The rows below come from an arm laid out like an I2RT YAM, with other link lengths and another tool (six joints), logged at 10 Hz.
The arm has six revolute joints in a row. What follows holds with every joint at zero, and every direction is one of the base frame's.
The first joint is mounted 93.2 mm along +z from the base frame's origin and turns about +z.
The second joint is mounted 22.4 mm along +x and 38 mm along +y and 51 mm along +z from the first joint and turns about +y.
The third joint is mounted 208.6 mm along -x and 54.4 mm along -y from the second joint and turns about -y.
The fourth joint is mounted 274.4 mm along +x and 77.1 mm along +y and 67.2 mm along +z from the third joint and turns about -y.
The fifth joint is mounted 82.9 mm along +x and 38 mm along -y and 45.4 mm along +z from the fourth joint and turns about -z.
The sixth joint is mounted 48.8 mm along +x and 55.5 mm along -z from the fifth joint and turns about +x.
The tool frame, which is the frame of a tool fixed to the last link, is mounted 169 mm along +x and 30 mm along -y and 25 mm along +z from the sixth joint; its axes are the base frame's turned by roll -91.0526, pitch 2.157 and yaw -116.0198 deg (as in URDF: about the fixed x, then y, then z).
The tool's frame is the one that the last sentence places.
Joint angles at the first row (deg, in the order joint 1, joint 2, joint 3, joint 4, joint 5, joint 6):
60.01, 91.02, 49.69, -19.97, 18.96, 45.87
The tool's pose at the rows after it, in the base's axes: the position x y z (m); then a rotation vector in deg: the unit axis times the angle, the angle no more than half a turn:
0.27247 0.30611 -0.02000 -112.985 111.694 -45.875
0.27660 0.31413 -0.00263 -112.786 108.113 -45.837
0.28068 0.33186 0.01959 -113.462 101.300 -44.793
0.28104 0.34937 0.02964 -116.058 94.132 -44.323
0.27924 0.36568 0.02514 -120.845 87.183 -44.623
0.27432 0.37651 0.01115 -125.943 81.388 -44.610
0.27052 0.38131 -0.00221 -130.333 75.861 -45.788
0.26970 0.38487 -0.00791 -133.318 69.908 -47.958
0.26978 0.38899 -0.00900 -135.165 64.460 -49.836
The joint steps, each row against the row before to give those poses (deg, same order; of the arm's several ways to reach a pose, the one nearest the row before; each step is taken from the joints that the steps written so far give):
0.00, -1.29, -0.20, 0.16, -0.57, -1.56
0.00, -2.42, 0.01, 0.17, -0.15, -2.66
-0.02, -2.65, 0.00, 1.64, -1.60, -5.01
0.02, -0.24, 0.61, 1.53, -2.27, -5.40
0.00, 2.89, 2.14, 0.42, -2.53, -5.44
0.00, 3.41, 1.64, 0.11, -2.45, -4.44
0.00, 2.73, 1.05, -0.18, -1.27, -4.39
0.00, 1.55, 0.74, -0.15, -0.31, -4.76
0.00, 0.83, 0.59, -0.05, -0.15, -4.27

